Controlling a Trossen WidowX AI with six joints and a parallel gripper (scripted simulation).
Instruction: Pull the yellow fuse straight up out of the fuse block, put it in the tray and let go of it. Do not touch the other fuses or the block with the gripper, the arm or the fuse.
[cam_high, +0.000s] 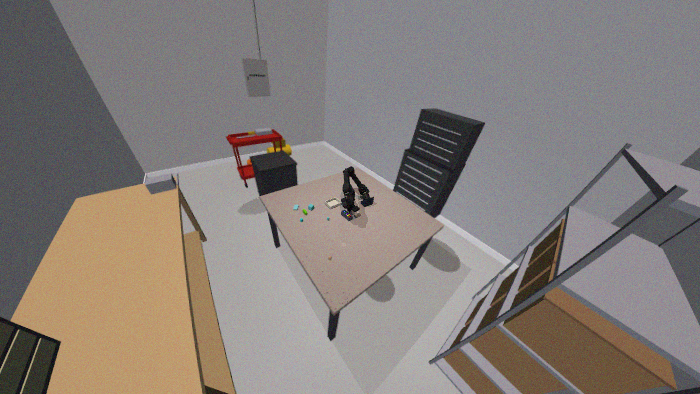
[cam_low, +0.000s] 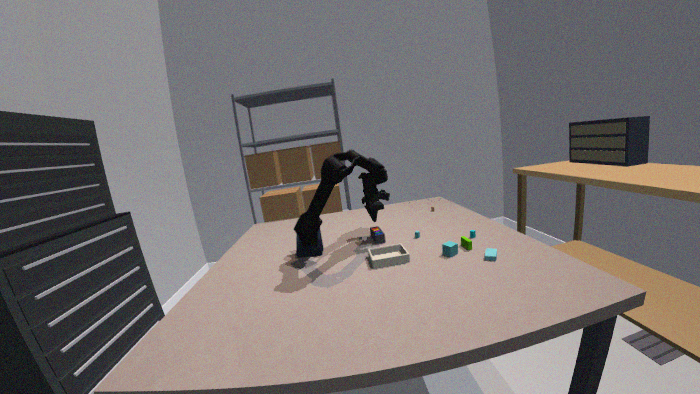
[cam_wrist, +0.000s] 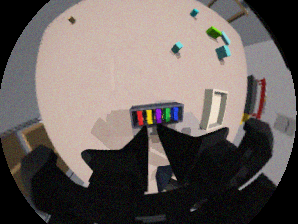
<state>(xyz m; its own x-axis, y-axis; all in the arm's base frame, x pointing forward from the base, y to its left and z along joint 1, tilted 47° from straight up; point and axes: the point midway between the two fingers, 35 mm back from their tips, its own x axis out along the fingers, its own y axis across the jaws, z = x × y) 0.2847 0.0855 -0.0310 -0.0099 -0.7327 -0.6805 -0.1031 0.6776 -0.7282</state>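
Right now my gripper tip is 50 mm above the yellow fuse. The rest, counted from my gripper tip: tray 20 mm ahead, 240 mm to the right, 70 mm below.
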